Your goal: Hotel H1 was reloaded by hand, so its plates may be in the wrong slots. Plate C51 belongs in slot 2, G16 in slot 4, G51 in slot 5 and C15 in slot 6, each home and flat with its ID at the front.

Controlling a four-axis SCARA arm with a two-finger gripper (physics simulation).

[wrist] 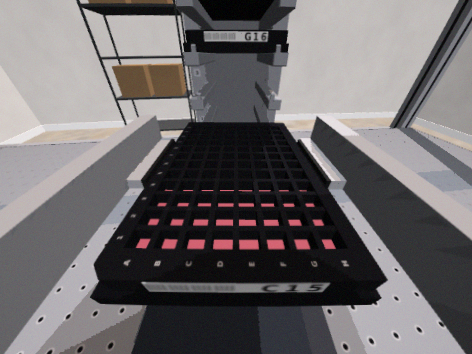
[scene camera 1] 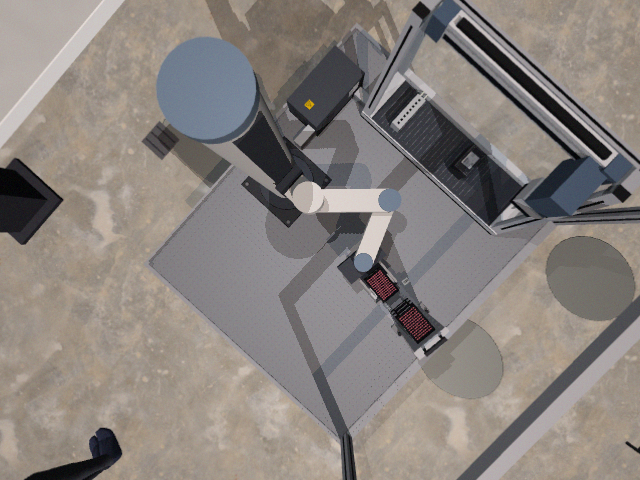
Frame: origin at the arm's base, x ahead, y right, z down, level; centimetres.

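Seen in the pictures: gripper, fingertip midpoint: point(wrist: 236, 130) point(scene camera 1: 386, 290).
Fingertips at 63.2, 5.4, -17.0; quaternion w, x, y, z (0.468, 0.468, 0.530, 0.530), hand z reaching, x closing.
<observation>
Offsets run from my fingertips to a thing's middle, as dx, dy, dz. "*": to the spot under its first point. Level surfaces: height alone.
My gripper point(scene camera 1: 381, 284) point(wrist: 236, 130) is shut on plate C15 @[-2.3, -0.3, +1.5] point(scene camera 1: 385, 290) point(wrist: 230, 265), a black plate with pink wells. It holds the plate by its long sides, level, with the ID facing the wrist camera. The plate is outside hotel H1 @[+15.7, +2.7, -1.6] point(scene camera 1: 438, 330) point(wrist: 235, 80), in front of it and apart from it. In the wrist view, plate G16 @[+12.8, +1.6, -4.9] point(wrist: 236, 37) sits in the hotel higher up, ID at the front. Below it, bare ledges show. In the scene view a pink-welled plate @[+12.8, +1.6, -12.0] point(scene camera 1: 415, 323) lies at the hotel's top, its ID unreadable. C51 and G51 cannot be identified.
A dark block point(scene camera 1: 351, 267) stands beside the arm's end. A black box with a yellow label @[* -75.0, -45.1, +4.3] point(scene camera 1: 325, 87) and a framed enclosure with a dark ribbed deck point(scene camera 1: 429, 134) stand at the back of the perforated table @[dz +15.7] point(scene camera 1: 222, 279). A shelf with cardboard boxes point(wrist: 150, 80) is beyond the hotel.
</observation>
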